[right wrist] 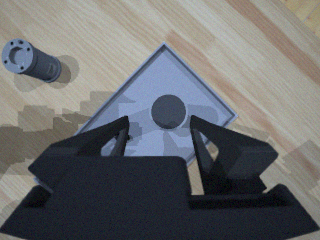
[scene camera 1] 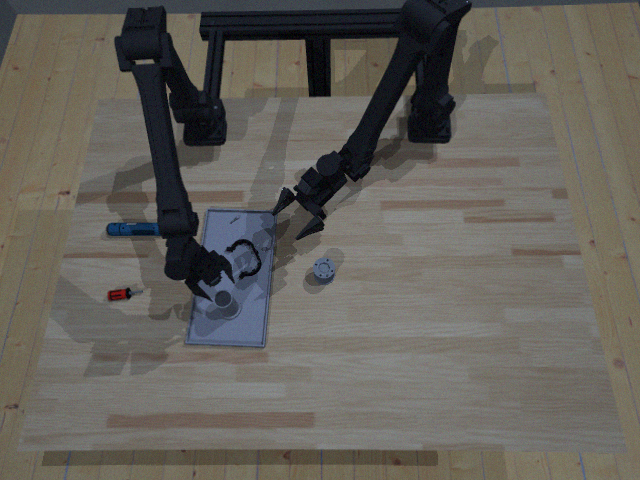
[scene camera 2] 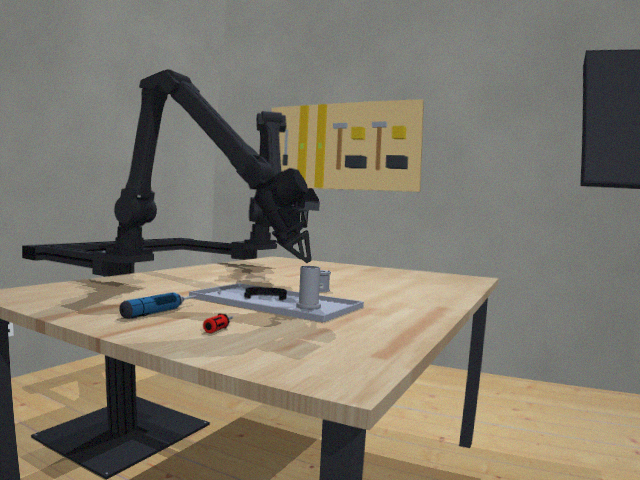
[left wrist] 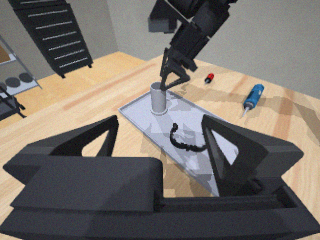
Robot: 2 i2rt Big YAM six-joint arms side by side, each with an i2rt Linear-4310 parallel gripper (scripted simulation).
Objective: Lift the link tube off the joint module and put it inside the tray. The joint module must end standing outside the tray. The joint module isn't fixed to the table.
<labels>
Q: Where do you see a joint module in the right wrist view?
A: At 30, 61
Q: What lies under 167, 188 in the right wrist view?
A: My right gripper.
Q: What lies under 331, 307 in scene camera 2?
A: A tray.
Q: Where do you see a grey link tube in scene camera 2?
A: At 309, 275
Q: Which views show the tray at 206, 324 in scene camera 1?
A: The right wrist view, scene camera 1, scene camera 2 and the left wrist view: all of them.
</labels>
